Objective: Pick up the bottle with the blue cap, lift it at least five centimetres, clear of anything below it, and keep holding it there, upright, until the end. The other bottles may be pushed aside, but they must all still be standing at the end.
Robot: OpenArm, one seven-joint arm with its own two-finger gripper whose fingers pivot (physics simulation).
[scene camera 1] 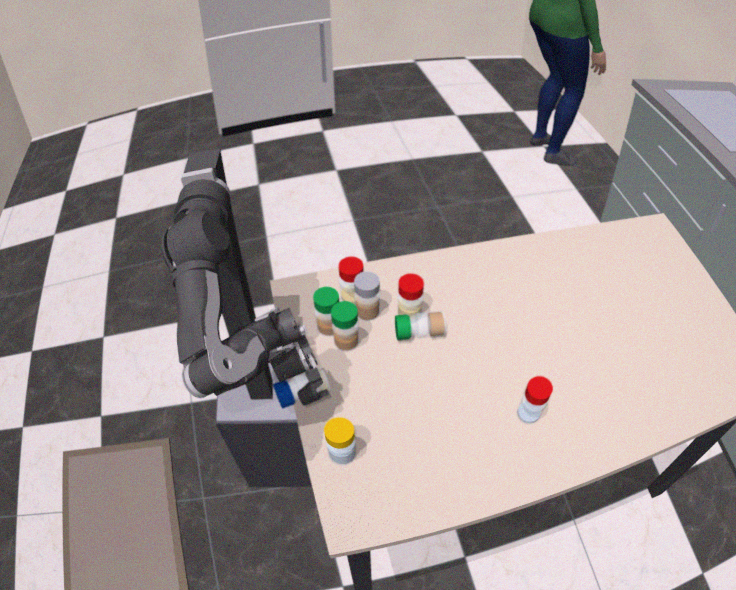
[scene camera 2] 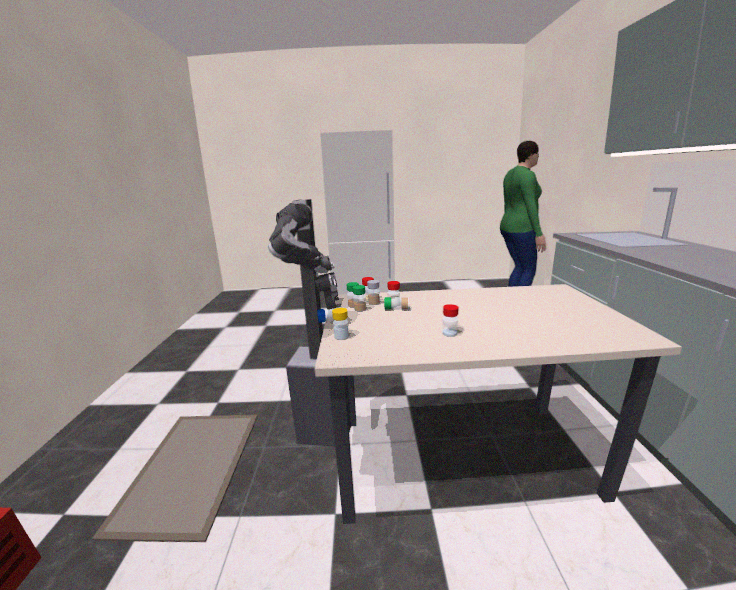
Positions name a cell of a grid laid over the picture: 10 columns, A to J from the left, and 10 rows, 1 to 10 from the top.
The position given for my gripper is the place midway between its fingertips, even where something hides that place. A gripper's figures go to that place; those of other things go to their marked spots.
My gripper (scene camera 1: E7) is 116 cm from the lens. A green-capped bottle (scene camera 1: F6): 126 cm from the lens.
